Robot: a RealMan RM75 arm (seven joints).
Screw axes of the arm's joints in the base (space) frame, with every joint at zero. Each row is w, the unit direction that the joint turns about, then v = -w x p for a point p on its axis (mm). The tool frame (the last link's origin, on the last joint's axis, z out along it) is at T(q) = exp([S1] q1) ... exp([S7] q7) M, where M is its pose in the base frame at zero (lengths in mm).
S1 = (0, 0, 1, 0, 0, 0)
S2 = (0, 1, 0, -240.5, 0, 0)
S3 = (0, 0, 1, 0, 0, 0)
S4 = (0, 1, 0, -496.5, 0, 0)
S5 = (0, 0, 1, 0, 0, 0)
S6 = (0, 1, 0, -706.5, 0, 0)
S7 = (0, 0, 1, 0, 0, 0)
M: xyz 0 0 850.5 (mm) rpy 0 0 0 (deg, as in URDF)
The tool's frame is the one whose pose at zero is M.
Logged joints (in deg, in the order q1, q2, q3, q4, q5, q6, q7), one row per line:
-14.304, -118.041, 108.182, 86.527, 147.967, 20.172, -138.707
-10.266, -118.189, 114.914, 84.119, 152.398, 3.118, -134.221
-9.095, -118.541, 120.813, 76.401, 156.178, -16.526, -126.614
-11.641, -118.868, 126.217, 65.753, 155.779, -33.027, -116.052
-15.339, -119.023, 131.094, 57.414, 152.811, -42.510, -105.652
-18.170, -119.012, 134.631, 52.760, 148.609, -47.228, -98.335
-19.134, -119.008, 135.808, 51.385, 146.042, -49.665, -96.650
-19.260, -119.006, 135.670, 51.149, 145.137, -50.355, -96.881
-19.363, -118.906, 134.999, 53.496, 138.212, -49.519, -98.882
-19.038, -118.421, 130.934, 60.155, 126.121, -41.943, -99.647
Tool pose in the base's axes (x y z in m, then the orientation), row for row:
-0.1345, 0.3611, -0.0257, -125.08, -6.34, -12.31
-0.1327, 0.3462, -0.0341, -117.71, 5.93, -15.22
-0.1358, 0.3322, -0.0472, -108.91, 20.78, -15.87
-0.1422, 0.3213, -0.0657, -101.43, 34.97, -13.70
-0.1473, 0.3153, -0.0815, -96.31, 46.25, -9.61
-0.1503, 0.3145, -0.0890, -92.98, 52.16, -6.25
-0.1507, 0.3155, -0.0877, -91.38, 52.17, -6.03
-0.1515, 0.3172, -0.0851, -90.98, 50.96, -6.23
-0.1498, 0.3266, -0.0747, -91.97, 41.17, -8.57
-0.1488, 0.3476, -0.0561, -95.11, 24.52, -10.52
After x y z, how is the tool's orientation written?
As a rotation vector, in degrees.
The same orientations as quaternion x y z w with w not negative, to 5 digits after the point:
-0.88498, -0.04486, -0.08710, 0.45520
-0.85274, 0.04296, -0.11026, 0.50876
-0.80615, 0.15381, -0.11747, 0.55916
-0.75945, 0.26183, -0.10258, 0.58665
-0.72298, 0.34719, -0.07214, 0.59292
-0.69894, 0.39209, -0.04698, 0.59627
-0.68967, 0.39374, -0.04551, 0.60601
-0.68846, 0.38562, -0.04714, 0.61245
-0.70239, 0.31442, -0.06545, 0.63522
-0.73095, 0.18844, -0.08085, 0.65090

